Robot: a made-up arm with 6 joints.
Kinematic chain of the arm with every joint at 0, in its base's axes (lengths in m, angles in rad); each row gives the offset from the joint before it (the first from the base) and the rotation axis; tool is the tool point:
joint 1: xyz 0 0 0.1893 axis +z
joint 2: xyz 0 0.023 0 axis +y
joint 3: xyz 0 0 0.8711 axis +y
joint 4: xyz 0 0 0.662 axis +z
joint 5: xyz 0 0 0 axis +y
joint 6: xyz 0 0 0.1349 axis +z
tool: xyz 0 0 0
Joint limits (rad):
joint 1: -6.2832..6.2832
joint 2: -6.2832..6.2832
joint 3: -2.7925..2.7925
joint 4: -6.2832..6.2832
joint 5: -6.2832..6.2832
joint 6: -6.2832..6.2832
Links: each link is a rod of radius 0.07 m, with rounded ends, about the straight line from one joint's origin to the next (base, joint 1, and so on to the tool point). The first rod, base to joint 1, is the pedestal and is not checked.
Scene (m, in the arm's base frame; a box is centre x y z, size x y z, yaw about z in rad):
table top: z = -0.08
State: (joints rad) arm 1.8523 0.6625 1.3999 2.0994 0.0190 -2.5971
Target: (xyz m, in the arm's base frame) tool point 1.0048 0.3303 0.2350
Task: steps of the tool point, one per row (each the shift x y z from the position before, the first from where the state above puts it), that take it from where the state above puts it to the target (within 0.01 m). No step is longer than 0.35 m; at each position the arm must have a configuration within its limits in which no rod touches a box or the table.
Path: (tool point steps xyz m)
1: 0.3161 0.0321 -0.0502
2: 0.3075 -0.0525 -0.0479
3: 0.2760 -0.1300 -0.0459
4: 0.2256 -0.1944 -0.0434
5: 0.1607 -0.2410 -0.0408
6: 0.0873 -0.2671 -0.0379

